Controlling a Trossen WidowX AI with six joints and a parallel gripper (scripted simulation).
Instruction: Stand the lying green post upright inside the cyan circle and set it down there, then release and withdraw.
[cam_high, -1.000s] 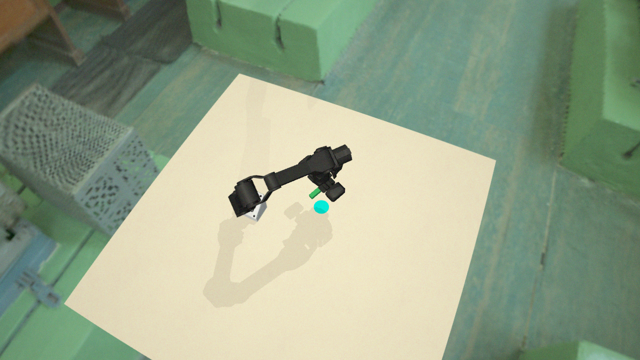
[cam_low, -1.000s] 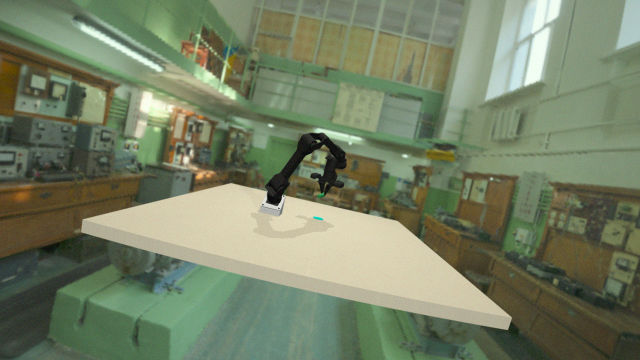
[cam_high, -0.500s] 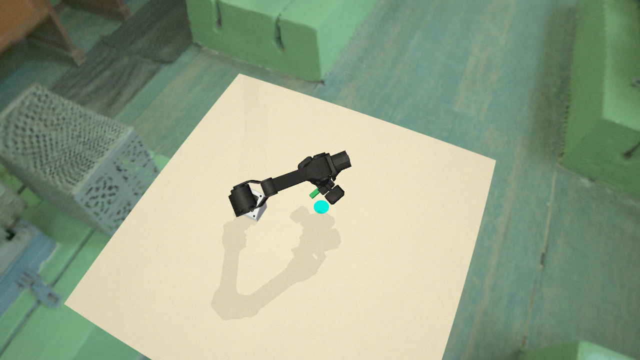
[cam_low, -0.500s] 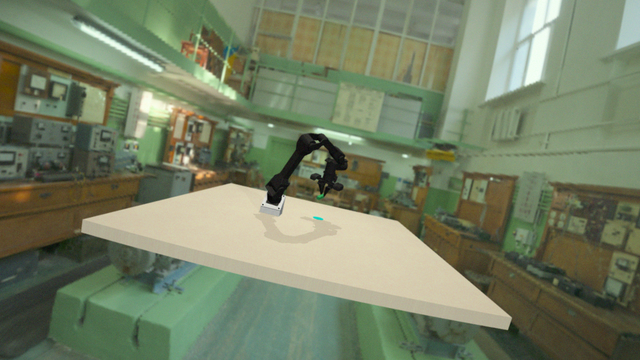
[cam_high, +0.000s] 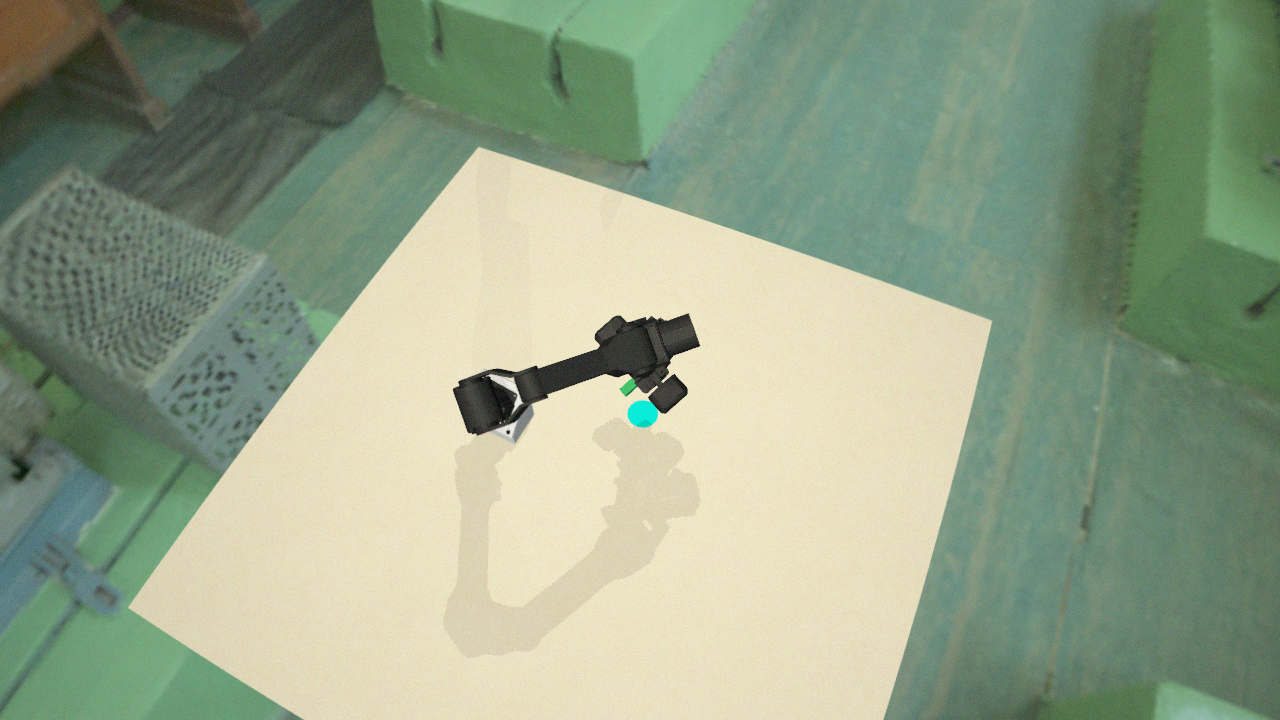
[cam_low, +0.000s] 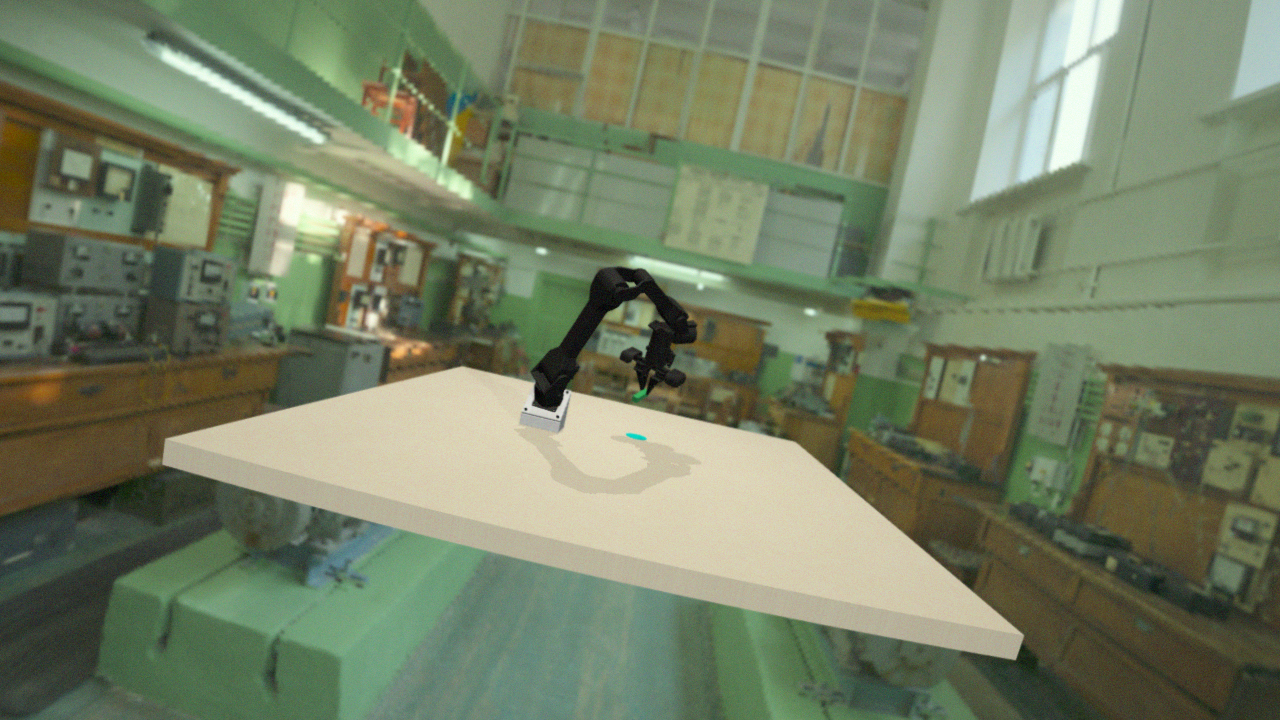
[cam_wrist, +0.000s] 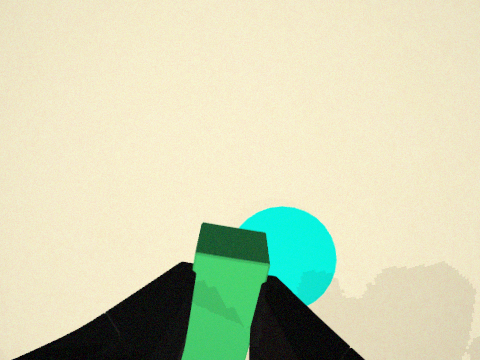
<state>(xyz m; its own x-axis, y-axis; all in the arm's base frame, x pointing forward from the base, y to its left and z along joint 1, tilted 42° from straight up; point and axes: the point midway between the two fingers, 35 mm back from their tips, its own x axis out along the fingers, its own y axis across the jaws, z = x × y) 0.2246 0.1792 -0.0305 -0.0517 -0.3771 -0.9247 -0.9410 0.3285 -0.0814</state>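
Now: the cyan circle 12 cm below my gripper tip, 2 cm to the right of it and 1 cm ahead of it. From my gripper tip the other things lie so: green post: 2 cm to the right, 1 cm below, 1 cm behind.
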